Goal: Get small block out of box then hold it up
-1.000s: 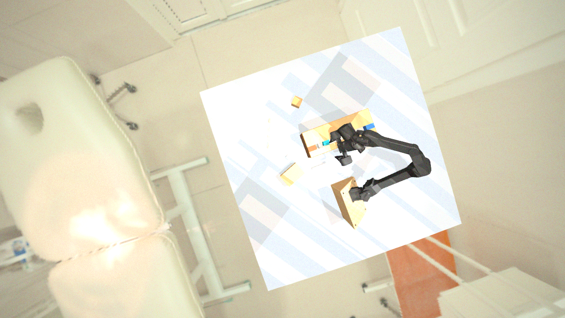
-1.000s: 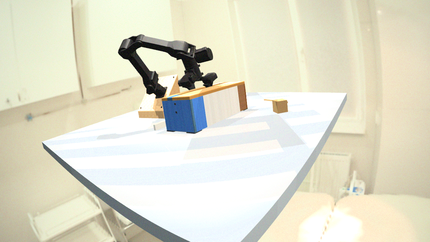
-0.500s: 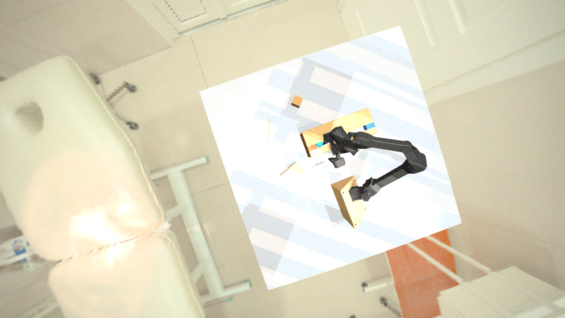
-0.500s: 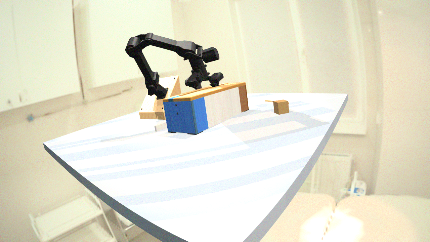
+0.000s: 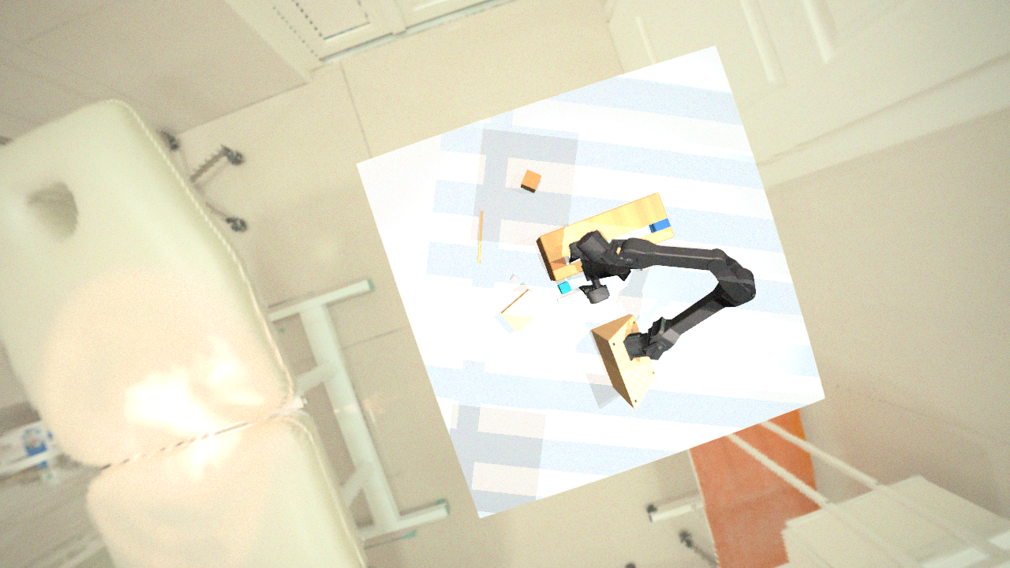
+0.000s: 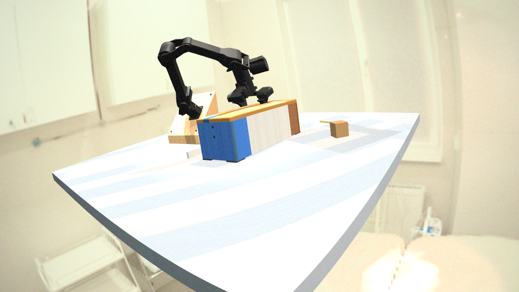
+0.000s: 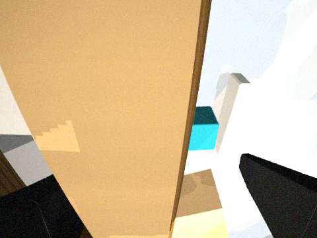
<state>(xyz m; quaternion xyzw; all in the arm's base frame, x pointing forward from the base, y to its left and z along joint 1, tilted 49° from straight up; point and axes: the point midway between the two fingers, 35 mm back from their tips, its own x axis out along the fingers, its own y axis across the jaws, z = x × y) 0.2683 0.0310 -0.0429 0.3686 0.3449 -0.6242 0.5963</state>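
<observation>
Now: the cyan block 7 cm below my gripper tip, 4 cm to the left of it and 1 cm behind it. The rest, counted from my gripper tip: wooden cube 33 cm ahead, 6 cm below; then thin stick 23 cm to the left, 23 cm ahead, 9 cm below; then long box 13 cm to the right, 3 cm below, 3 cm ahead.
</observation>
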